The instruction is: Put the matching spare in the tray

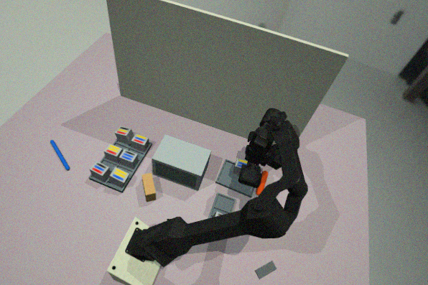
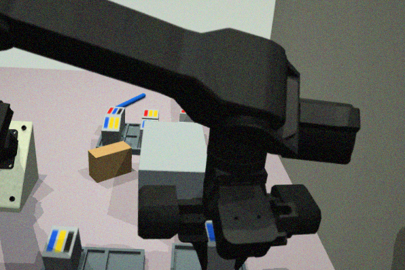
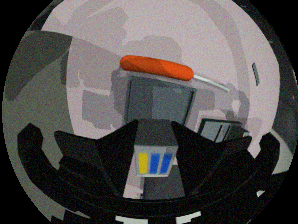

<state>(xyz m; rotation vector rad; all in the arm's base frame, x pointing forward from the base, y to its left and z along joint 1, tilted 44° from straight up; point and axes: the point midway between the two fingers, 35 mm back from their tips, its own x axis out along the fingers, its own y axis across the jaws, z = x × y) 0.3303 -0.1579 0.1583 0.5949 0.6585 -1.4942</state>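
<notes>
My gripper tip is 10 mm past the dark grey tray, 20 mm to the right of it and 50 mm above it. From my gripper tip the other things lie so: grey rack (150 mm behind, 40 mm to the left, 40 mm below); then mounted unit (50 mm behind, 220 mm to the left); then grey spare (20 mm to the left, 20 mm above).
</notes>
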